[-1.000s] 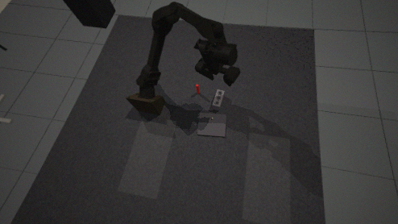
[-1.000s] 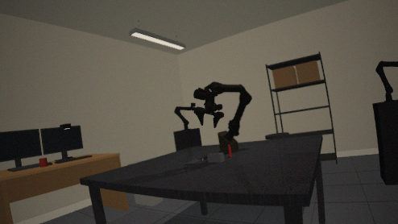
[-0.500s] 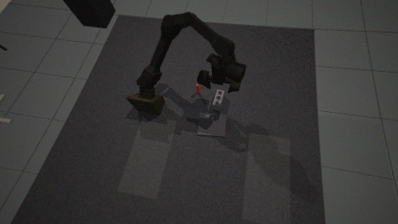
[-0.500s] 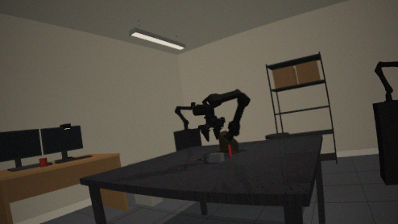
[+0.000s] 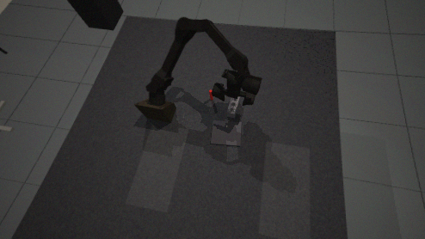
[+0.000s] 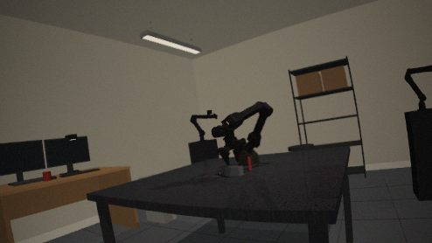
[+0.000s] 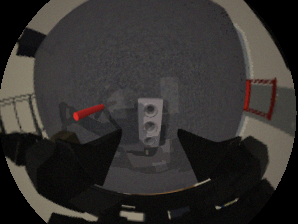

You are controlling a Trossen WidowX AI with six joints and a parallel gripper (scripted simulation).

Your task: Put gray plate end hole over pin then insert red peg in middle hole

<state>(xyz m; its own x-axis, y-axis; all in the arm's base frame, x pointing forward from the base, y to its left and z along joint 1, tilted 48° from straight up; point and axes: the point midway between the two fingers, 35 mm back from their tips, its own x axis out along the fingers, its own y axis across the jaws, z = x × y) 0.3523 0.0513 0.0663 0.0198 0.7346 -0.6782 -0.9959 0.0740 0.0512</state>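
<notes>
My gripper tip is 30 mm above the gray plate. From my gripper tip the other things lie so: red peg: 120 mm behind, 40 mm to the left, 30 mm below.
</notes>
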